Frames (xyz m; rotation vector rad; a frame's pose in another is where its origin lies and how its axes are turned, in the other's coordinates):
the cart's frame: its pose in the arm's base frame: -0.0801 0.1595 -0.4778 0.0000 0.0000 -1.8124
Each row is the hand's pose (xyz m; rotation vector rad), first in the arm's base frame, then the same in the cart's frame.
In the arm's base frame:
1: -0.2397 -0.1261 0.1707 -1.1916 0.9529 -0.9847
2: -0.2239 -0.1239 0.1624 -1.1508 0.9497 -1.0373
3: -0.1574 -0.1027 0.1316 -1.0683 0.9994 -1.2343
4: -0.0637 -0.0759 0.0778 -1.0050 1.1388 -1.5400
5: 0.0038 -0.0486 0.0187 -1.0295 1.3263 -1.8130
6: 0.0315 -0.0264 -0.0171 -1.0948 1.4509 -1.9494
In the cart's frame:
1: 0.3155 -0.0866 0.6485 -1.4271 -0.3366 0.4888
2: 0.3096 -0.0718 0.6402 -1.3908 -0.3055 0.4538
3: 0.2731 -0.0123 0.6094 -1.3390 -0.2080 0.2782
4: 0.2246 0.0722 0.5556 -1.3348 -0.0781 -0.0380
5: 0.1820 0.1313 0.4965 -1.4031 0.0063 -0.3680
6: 0.1538 0.1528 0.4607 -1.4731 0.0268 -0.5617

